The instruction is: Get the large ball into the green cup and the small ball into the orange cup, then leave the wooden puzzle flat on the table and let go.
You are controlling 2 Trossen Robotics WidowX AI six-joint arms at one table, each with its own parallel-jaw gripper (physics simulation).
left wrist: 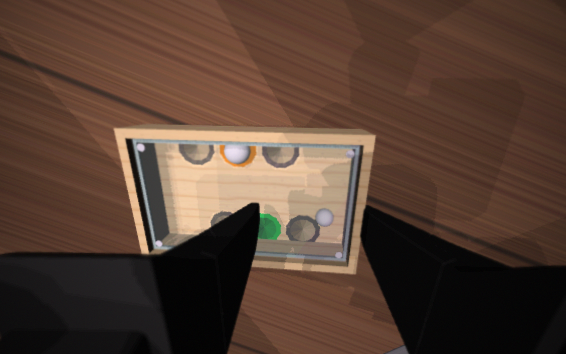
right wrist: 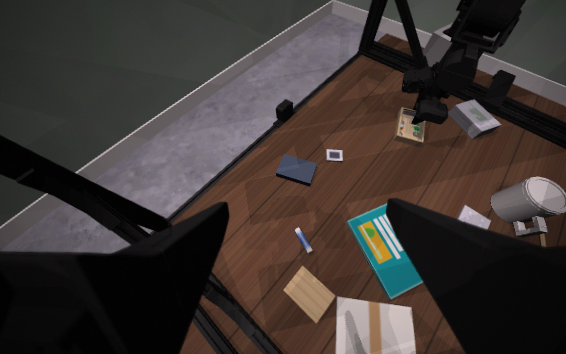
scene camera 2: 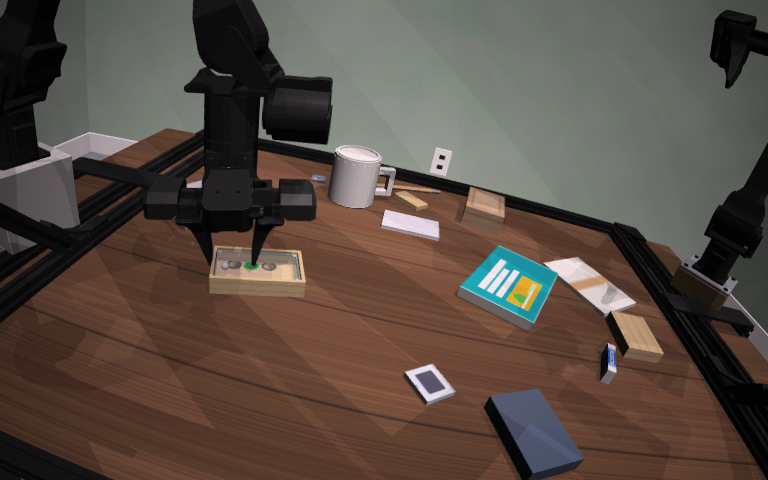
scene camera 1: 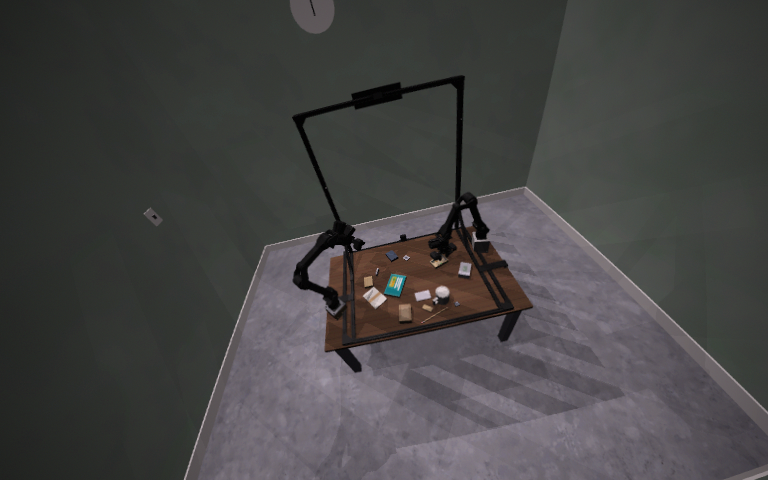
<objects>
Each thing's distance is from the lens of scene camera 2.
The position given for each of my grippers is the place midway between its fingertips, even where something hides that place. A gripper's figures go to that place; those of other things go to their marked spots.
my left gripper point(scene camera 2: 232, 264): 53 cm
wooden puzzle point(scene camera 2: 279, 273): 52 cm
dark blue box point(scene camera 2: 532, 434): 42 cm
white mug point(scene camera 2: 355, 170): 71 cm
The marked spots on the dark blue box and the white mug are 48 cm apart.
</objects>
